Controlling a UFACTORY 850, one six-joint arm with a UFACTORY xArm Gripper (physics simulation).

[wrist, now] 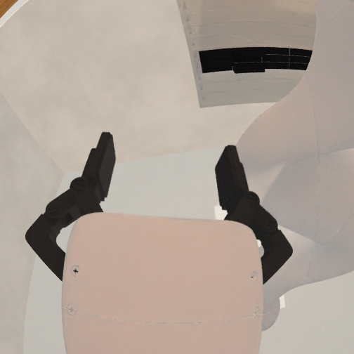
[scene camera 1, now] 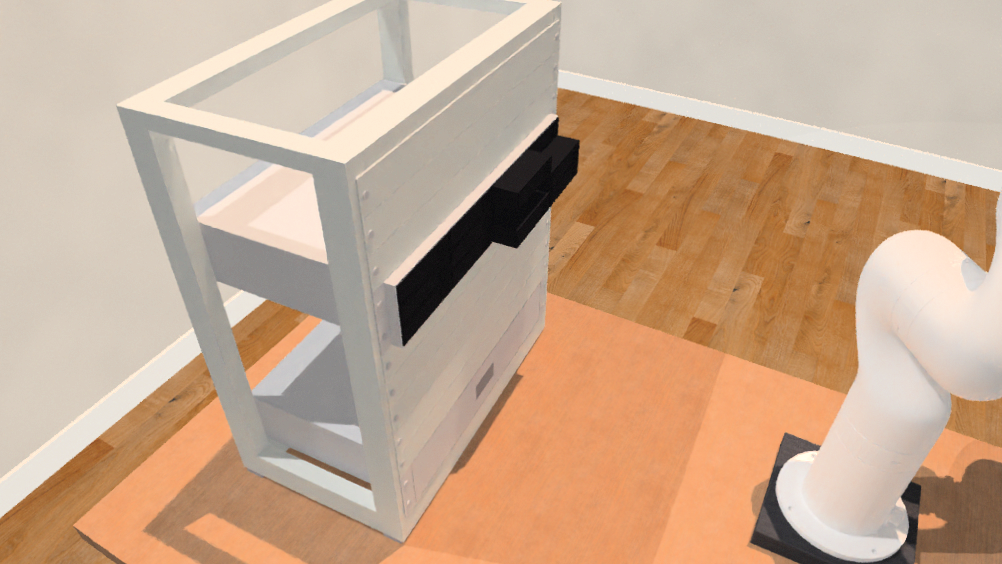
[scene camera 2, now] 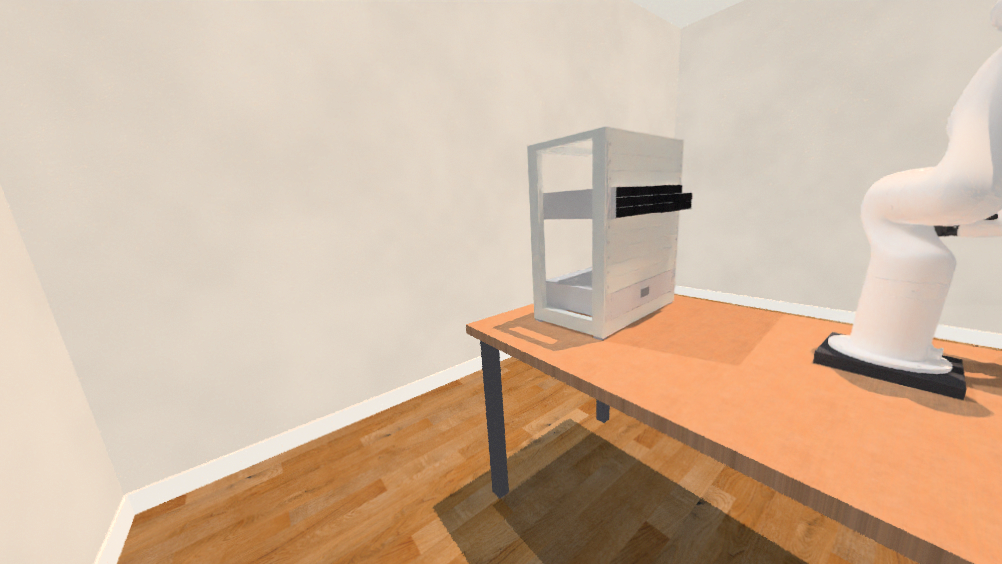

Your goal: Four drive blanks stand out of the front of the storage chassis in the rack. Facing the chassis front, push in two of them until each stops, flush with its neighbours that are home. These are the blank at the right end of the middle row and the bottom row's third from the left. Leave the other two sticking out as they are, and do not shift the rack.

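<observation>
The storage chassis (scene camera 1: 434,287) (scene camera 2: 641,201) (wrist: 215,61) is a black-fronted band across the white rack (scene camera 1: 344,280) (scene camera 2: 599,245) (wrist: 235,91). Toward its right part, black drive blanks (scene camera 1: 522,175) stand out in scene camera 1. They overlap, and their rows and columns are hard to tell apart. A projecting blank (scene camera 2: 686,201) shows at the chassis's far end in scene camera 2. A projecting block (wrist: 249,68) shows in the wrist view. My gripper (wrist: 167,149) is open and empty, well away from the chassis. The arm covers part of the chassis in the wrist view.
The rack stands upright on the orange table (scene camera 1: 610,392) (scene camera 2: 701,364). It holds a pale drawer panel (scene camera 1: 448,427) (scene camera 2: 631,296) low on its front. The white arm (scene camera 1: 890,420) (scene camera 2: 904,280) rises from a black base plate across from the rack front. Walls stand beyond the table.
</observation>
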